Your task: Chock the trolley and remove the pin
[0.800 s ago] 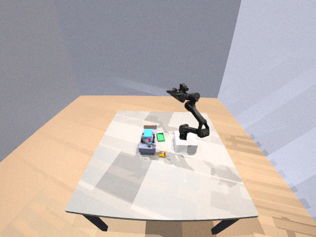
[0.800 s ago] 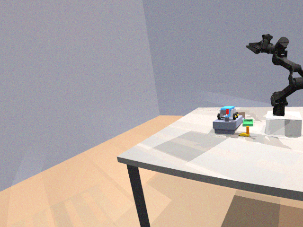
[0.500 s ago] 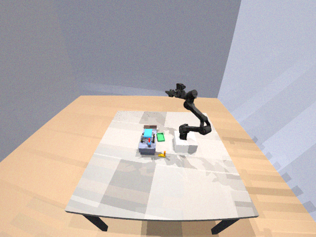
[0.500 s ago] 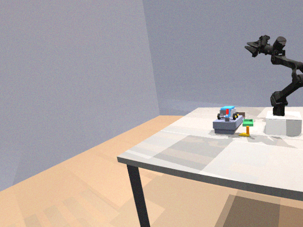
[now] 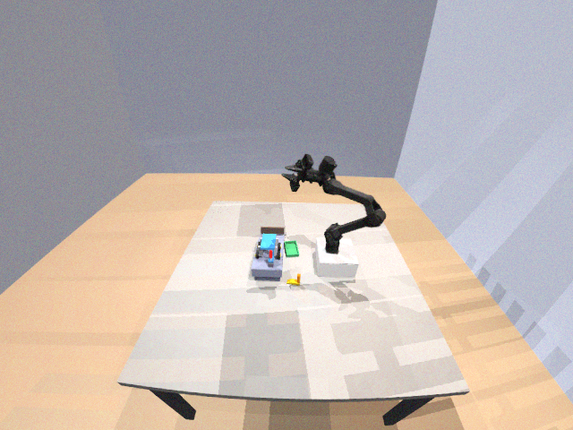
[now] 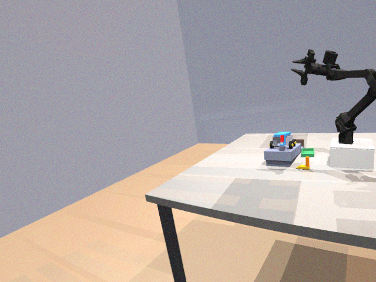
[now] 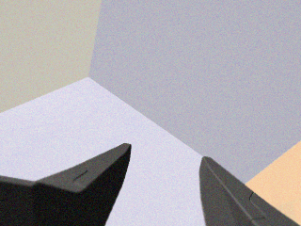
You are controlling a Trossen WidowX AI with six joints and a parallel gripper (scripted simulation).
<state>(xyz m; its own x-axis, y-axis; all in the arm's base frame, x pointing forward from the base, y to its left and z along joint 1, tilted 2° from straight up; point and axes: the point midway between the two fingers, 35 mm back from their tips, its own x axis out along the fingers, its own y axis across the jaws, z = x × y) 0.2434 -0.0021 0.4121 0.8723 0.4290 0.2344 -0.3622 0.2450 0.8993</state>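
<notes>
Now: gripper tip 51 cm above the yellow chock, 16 cm to the right of it and 8 cm past it. Round my gripper tip: trolley 42 cm below, 7 cm ahead, 4 cm to the left; red-headed stop pin 40 cm below, 13 cm to the left, 4 cm ahead; grey ramp block 48 cm below, 7 cm ahead, 3 cm to the left.
</notes>
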